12 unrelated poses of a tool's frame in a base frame.
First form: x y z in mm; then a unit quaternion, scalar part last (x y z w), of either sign.
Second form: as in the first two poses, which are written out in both.
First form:
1: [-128 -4 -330 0.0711 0.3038 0.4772 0.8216]
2: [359 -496 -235 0.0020 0.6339 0.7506 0.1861]
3: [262 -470 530 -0.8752 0.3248 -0.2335 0.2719]
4: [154 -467 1 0.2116 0.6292 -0.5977 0.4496]
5: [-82 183 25 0.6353 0.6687 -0.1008 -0.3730]
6: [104 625 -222 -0.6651 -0.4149 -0.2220 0.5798]
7: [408 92 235 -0.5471 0.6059 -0.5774 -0.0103]
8: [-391 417 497 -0.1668 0.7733 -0.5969 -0.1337]
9: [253 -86 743 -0.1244 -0.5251 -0.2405 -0.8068]
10: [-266 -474 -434 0.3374 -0.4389 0.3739 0.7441]
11: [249 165 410 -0.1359 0.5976 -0.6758 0.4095]
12: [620 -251 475 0.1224 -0.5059 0.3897 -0.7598]
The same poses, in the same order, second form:
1: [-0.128 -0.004 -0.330 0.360 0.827 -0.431 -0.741 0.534 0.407]
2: [0.359 -0.496 -0.235 -0.931 0.282 -0.233 -0.277 -0.127 0.952]
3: [0.262 -0.470 0.530 0.680 -0.696 0.232 -0.442 -0.641 -0.628]
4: [0.154 -0.467 0.001 -0.506 -0.271 -0.819 0.804 0.196 -0.562]
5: [-0.082 0.183 0.025 0.085 0.925 0.371 0.774 0.173 -0.609]
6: [0.104 0.625 -0.222 0.557 0.294 0.776 0.809 0.017 -0.587]
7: [0.408 0.092 0.235 -0.401 -0.651 0.644 -0.675 -0.266 -0.688]
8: [-0.391 0.417 0.497 -0.909 -0.098 0.406 -0.418 0.232 -0.879]
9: [0.253 -0.086 0.743 0.333 0.519 -0.787 -0.257 0.853 0.453]
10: [-0.266 -0.474 -0.434 0.335 0.260 0.906 -0.853 0.493 0.174]
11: [0.249 0.165 0.410 -0.628 -0.716 -0.306 0.391 0.050 -0.919]
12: [0.620 -0.251 0.475 0.184 -0.716 -0.673 0.468 0.666 -0.580]
